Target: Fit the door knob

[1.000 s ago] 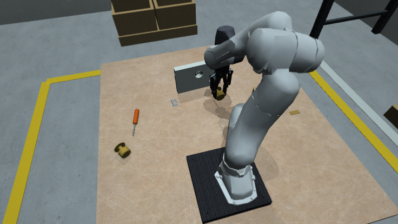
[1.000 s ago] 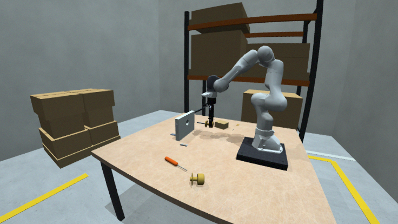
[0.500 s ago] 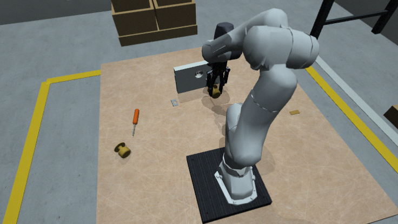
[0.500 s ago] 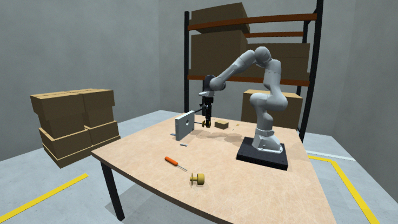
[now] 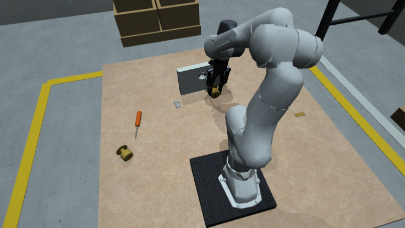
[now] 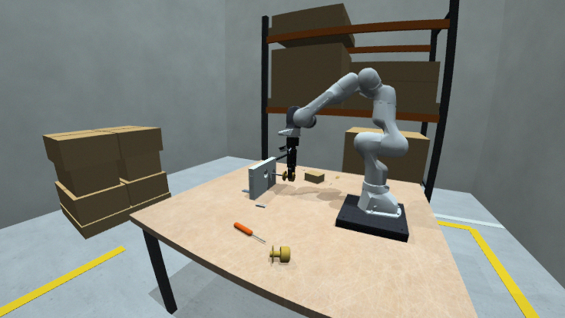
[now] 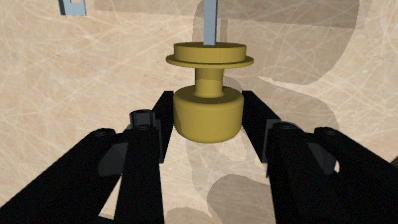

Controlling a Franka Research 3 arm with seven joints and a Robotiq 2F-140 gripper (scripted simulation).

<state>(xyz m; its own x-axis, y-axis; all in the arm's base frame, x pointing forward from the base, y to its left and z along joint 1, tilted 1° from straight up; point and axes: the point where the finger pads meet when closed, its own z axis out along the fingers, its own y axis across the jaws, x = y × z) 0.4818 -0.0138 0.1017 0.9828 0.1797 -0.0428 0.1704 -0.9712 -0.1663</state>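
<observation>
My gripper is now 18 cm short of the grey door panel, 4 cm to the right of it and 3 cm above it. Also, from my hand: tan block: 31 cm to the right, 11 cm below, 4 cm behind; then brass knob: 54 cm to the left, 23 cm behind, 11 cm below; then orange screwdriver: 47 cm to the left, 13 cm below, 4 cm behind.
</observation>
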